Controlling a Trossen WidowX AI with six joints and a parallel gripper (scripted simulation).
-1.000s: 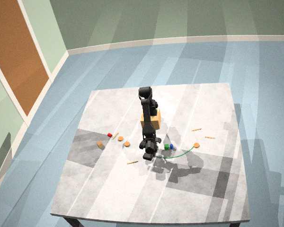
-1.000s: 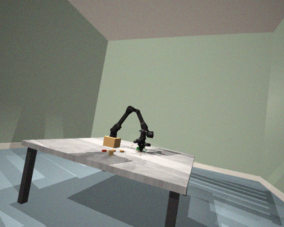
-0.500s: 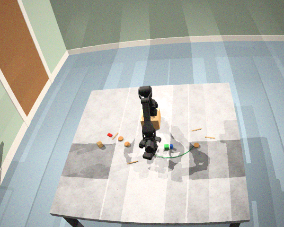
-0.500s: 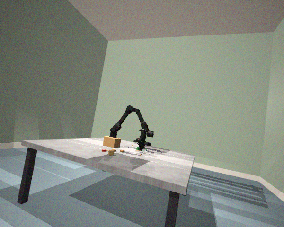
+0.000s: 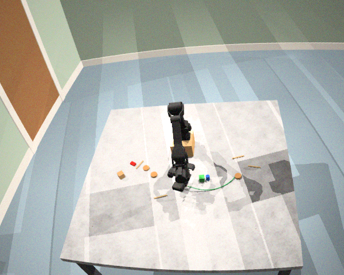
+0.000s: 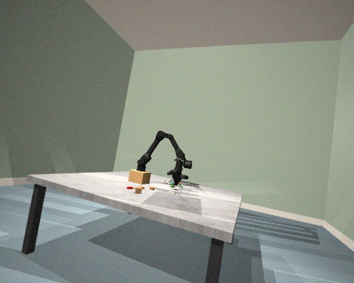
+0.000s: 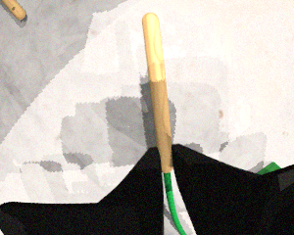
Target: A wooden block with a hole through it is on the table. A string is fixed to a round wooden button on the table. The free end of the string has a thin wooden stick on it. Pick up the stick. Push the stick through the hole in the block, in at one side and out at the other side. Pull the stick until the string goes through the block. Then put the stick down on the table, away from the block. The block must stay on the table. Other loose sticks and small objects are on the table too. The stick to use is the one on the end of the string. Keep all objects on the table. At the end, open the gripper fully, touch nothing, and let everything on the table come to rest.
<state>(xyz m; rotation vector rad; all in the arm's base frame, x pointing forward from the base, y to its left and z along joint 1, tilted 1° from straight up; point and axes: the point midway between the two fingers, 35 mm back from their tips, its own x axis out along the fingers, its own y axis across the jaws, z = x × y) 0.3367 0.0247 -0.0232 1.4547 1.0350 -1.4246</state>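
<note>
Now: the green cube 90 mm to the left of my gripper tip, 60 mm behind it and 10 mm below it. Also, from my gripper tip: blue cylinder 120 mm to the left, 70 mm behind, 10 mm below; then round wooden button 300 mm to the left, 80 mm behind, 20 mm below; then thin wooden stick 10 mm to the right.
</note>
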